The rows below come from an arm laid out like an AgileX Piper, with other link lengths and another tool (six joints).
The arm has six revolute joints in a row. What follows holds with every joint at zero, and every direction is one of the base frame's.
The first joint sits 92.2 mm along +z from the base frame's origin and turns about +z.
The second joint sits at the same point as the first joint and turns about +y.
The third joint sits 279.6 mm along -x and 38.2 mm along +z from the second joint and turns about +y.
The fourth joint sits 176 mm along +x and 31.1 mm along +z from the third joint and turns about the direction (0.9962, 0, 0.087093).
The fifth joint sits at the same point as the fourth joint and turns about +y.
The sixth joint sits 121.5 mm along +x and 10.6 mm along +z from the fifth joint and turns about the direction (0.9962, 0, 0.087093).
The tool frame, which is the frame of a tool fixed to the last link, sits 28.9 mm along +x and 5 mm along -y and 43.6 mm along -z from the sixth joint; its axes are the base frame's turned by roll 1.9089, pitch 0.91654 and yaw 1.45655 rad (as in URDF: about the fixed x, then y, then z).
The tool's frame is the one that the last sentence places.
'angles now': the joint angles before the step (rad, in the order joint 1, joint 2, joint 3, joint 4, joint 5, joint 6). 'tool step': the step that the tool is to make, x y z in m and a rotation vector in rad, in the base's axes. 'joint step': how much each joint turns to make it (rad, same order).
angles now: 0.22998, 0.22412, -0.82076, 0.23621, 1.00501, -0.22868
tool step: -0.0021, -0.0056, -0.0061, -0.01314, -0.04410, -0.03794
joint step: -0.01258, -0.05062, 0.02953, -0.03410, -0.01963, 0.00094
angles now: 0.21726, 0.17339, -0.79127, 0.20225, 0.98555, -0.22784
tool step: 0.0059, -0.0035, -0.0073, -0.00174, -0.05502, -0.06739
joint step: -0.03671, -0.04025, 0.06630, -0.02964, -0.08115, 0.00061
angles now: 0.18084, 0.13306, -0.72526, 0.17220, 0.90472, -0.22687
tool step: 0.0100, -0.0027, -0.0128, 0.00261, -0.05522, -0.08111
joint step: -0.05137, -0.04219, 0.10766, -0.02331, -0.12208, 0.00088
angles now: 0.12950, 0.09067, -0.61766, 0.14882, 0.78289, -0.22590
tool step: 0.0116, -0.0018, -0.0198, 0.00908, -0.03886, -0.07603
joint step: -0.05425, -0.04039, 0.14023, -0.00834, -0.14100, 0.00124
